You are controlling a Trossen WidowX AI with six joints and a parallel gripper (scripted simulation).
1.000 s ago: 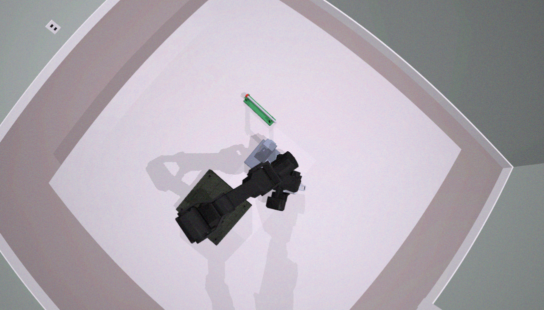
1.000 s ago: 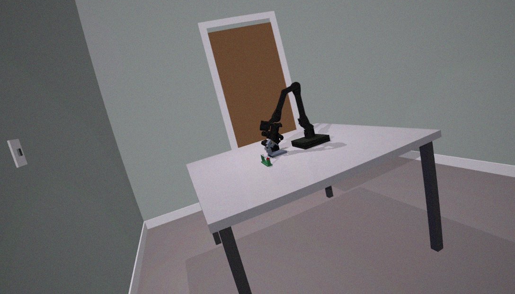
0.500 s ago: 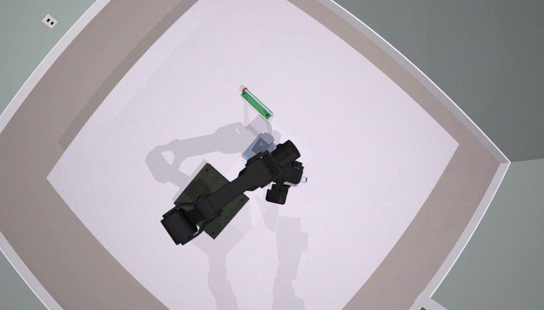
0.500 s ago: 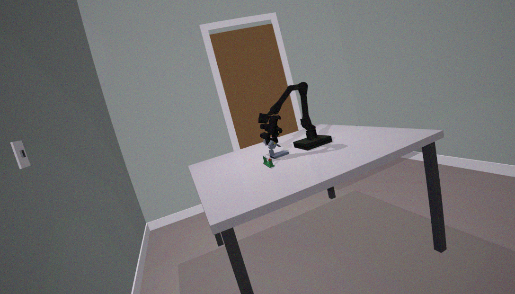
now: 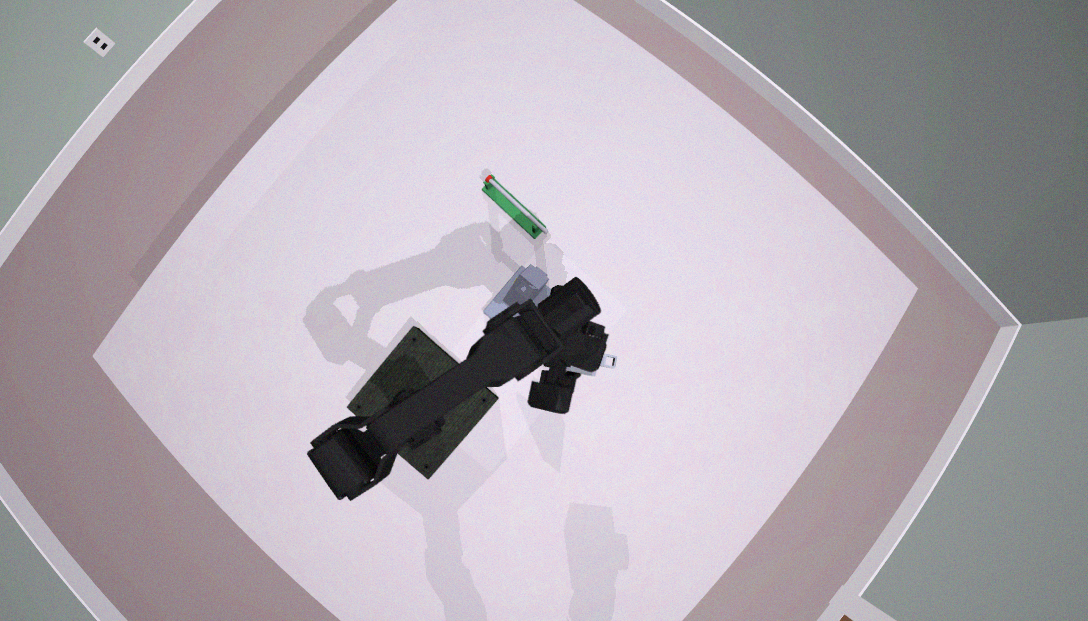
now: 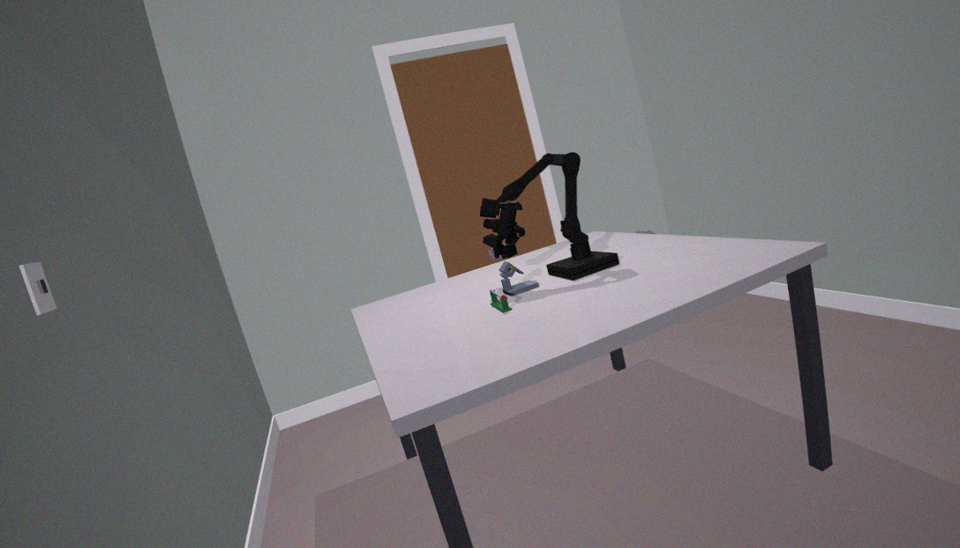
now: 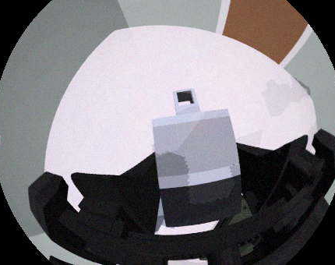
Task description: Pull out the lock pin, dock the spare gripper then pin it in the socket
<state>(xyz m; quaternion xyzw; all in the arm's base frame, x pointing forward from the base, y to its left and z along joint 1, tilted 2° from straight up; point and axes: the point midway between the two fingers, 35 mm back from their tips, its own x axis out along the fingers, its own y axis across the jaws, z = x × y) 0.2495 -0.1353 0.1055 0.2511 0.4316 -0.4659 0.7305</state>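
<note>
Now: the mount 4 cm ahead of my gripper tip, 14 cm to the left of it and 6 cm below it. Also, from my gripper tip: spare gripper 2 cm above; green cradle 15 cm ahead, 26 cm to the left, 9 cm below.
</note>
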